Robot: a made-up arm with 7 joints.
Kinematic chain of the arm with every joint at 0, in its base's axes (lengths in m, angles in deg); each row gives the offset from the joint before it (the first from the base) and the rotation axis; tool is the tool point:
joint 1: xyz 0 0.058 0 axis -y
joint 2: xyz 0 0.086 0 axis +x
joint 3: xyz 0 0 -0.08 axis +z
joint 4: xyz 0 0 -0.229 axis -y
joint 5: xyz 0 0 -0.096 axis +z
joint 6: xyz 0 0 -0.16 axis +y
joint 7: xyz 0 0 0 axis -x
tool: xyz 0 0 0
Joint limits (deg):
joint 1: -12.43..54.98
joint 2: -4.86..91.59
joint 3: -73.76..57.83
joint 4: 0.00..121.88
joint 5: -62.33..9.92
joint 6: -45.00..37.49
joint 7: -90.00..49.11
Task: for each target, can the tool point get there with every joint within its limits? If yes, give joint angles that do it. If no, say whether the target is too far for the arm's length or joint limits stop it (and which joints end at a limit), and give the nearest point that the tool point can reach.
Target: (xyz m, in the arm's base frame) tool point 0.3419 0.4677 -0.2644
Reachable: yes | joints 36.36 46.95 -34.92 34.39 -40.68 -33.24 -38.49
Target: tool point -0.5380 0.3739 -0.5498
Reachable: no: too far | nearest point -0.1147 0.3317 -0.5204 | short by 0.426 m
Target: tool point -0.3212 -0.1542 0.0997
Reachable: no: joint limits stop it (at a limit: joint 1, joint 2, joint 3, joint 4) | nearest point 0.0259 -0.0787 -0.1649 | short by 0.443 m
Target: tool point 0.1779 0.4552 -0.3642
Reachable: yes | joints 0.24 29.59 27.15 50.72 -51.95 -9.32 -68.78
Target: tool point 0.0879 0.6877 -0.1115
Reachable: yes | joints 21.44 72.53 39.32 11.96 -49.72 19.90 5.24
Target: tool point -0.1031 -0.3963 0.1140
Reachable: no: joint limits stop it (at a limit: joint 1, joint 2, joint 3, joint 4) | nearest point 0.1622 -0.0787 -0.0394 | short by 0.441 m
